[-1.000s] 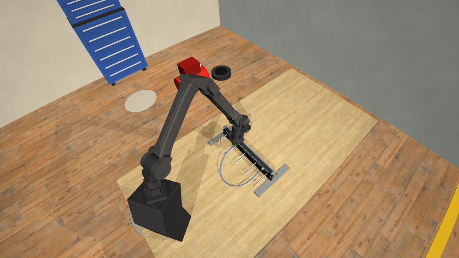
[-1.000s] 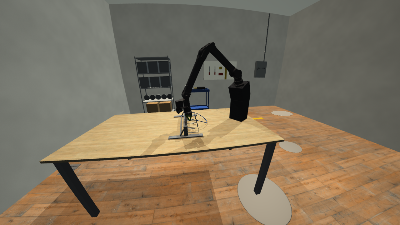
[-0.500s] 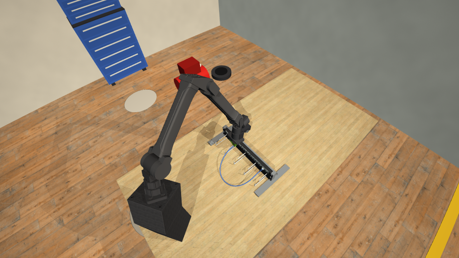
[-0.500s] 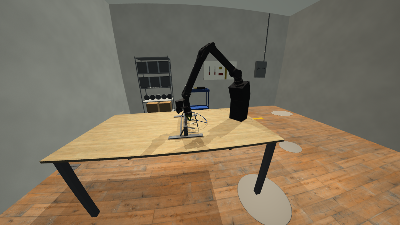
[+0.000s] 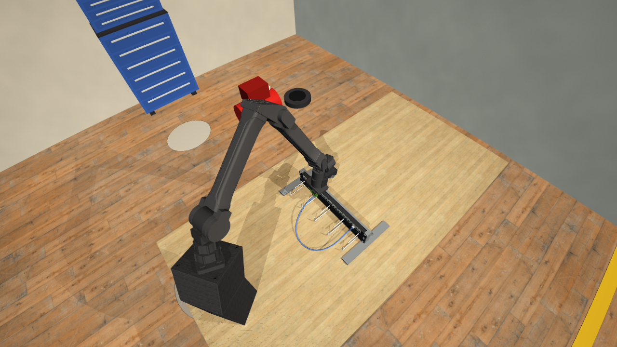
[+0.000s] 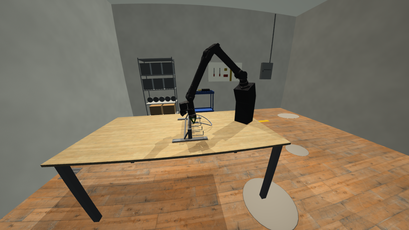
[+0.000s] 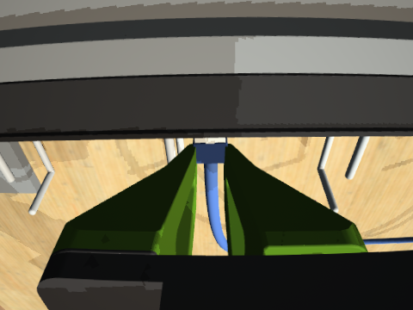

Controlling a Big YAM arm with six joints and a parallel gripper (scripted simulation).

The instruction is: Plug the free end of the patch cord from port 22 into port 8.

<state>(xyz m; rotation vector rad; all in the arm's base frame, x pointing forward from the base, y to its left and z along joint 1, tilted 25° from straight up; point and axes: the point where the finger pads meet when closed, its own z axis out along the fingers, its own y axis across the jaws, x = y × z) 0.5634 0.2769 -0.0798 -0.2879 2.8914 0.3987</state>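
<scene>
The cord plug is 20 mm ahead of my hand, 10 mm to the left of it and 10 mm below it.
</scene>
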